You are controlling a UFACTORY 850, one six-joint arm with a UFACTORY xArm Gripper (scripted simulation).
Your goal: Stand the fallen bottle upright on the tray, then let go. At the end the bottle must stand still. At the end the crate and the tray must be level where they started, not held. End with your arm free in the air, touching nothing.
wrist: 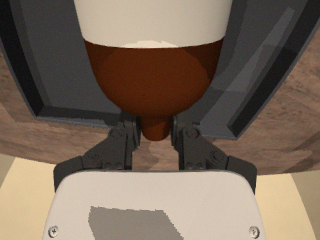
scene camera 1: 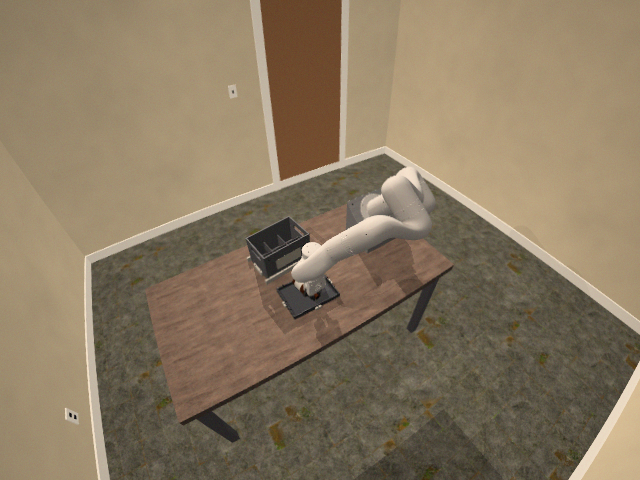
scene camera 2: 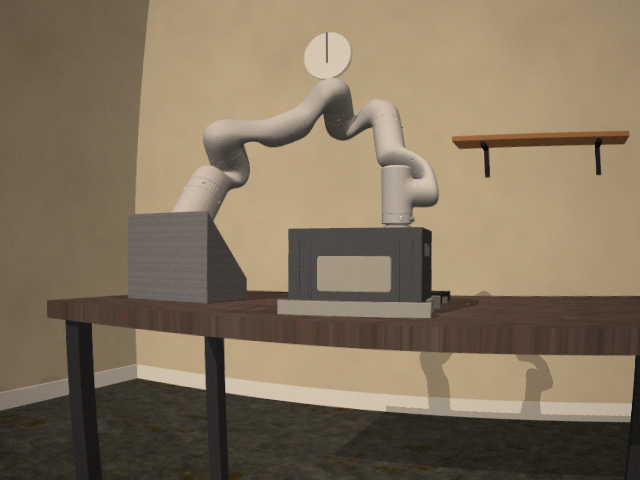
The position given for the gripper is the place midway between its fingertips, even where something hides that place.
In view: the gripper (wrist: 155, 101), a brown bottle (wrist: 152, 66) and a grey crate (scene camera 2: 394, 264).
The grey crate also shows in scene camera 1 (scene camera 1: 282, 233). Scene camera 2 does not show the brown bottle, which is hidden by the grey crate. The wrist view does not show the grey crate: it is out of frame.
